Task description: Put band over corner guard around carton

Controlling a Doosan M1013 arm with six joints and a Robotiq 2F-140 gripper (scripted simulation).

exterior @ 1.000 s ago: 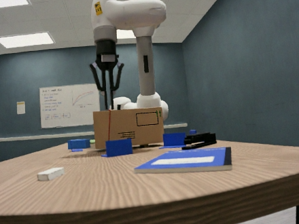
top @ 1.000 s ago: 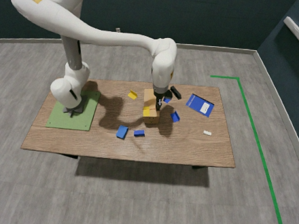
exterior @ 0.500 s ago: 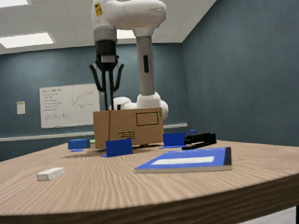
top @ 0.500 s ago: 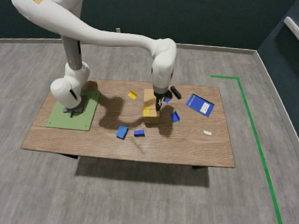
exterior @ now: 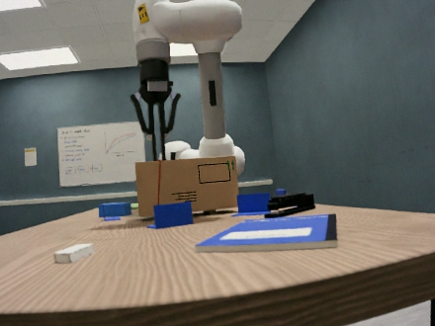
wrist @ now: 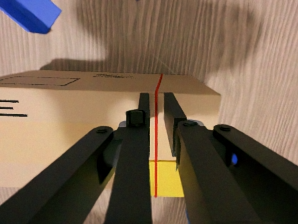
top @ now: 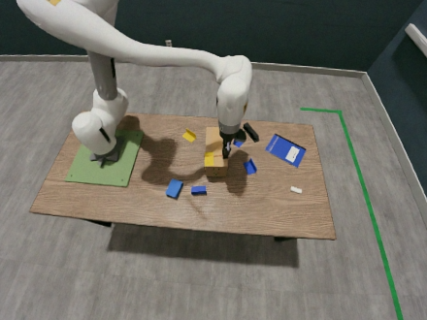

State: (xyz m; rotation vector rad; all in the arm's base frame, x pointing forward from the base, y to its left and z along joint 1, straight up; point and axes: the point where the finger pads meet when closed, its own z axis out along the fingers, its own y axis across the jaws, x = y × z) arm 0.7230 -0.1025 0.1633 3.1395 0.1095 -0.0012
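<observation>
Now: the brown carton 50 mm behind my hand, 60 mm to the left of it and 100 mm below it. Also, from my hand: white eraser (410 mm ahead, 130 mm to the right, 170 mm below).
</observation>
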